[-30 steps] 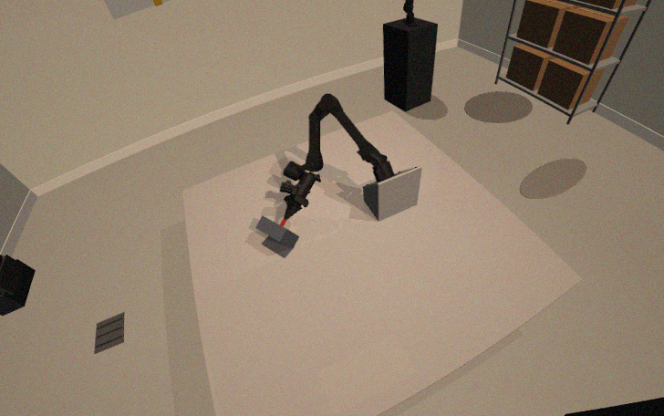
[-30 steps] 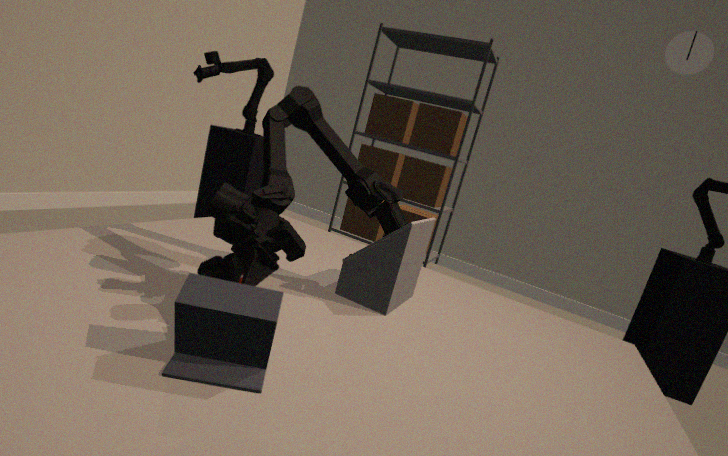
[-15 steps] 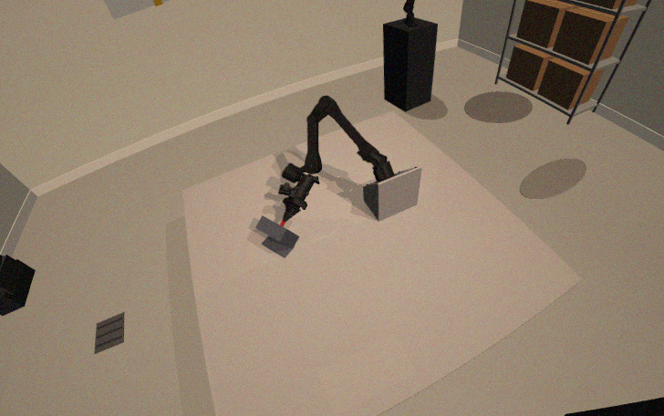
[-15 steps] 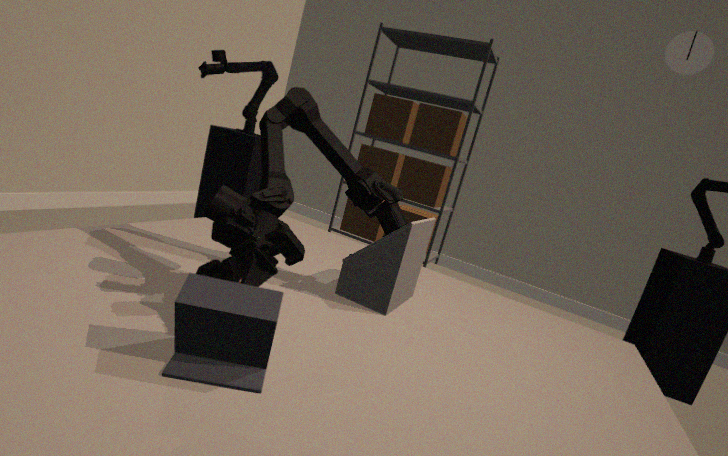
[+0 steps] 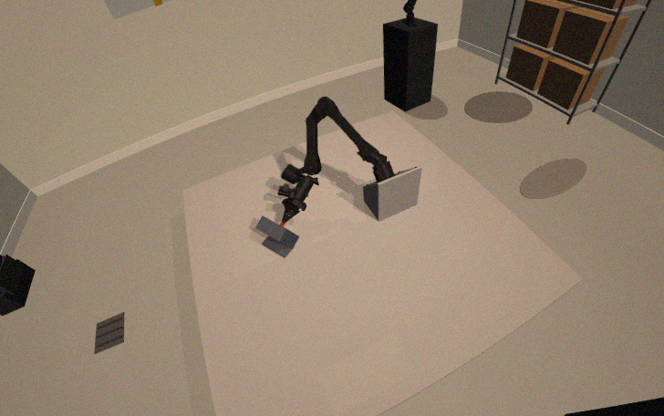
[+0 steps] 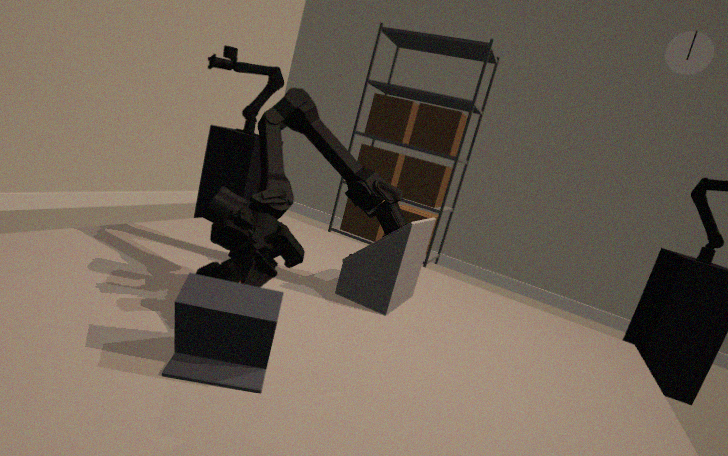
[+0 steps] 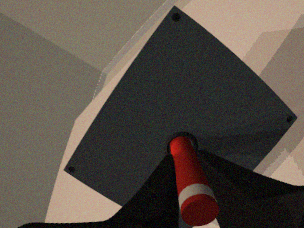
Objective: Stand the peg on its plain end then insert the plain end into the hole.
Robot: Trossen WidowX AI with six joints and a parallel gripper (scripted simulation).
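My gripper tip is now 10 mm past the red peg, 10 mm to the left of it and 10 mm below it. The rest, counted from my gripper tip: dark sloped panel (40 mm ahead, 20 mm to the left, 20 mm below).
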